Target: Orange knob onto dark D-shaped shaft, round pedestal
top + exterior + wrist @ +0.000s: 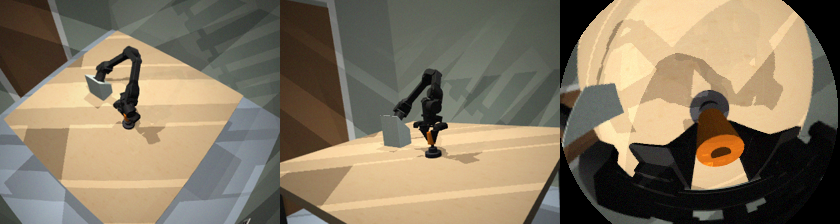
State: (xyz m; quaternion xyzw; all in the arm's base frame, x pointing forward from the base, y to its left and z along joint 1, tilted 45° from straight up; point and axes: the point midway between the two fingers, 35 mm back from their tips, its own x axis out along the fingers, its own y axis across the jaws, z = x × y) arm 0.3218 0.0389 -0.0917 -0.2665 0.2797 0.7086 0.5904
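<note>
My gripper tip is 20 mm below the orange knob. From my gripper tip the other things lie so: dark round pedestal (40 mm below).
</note>
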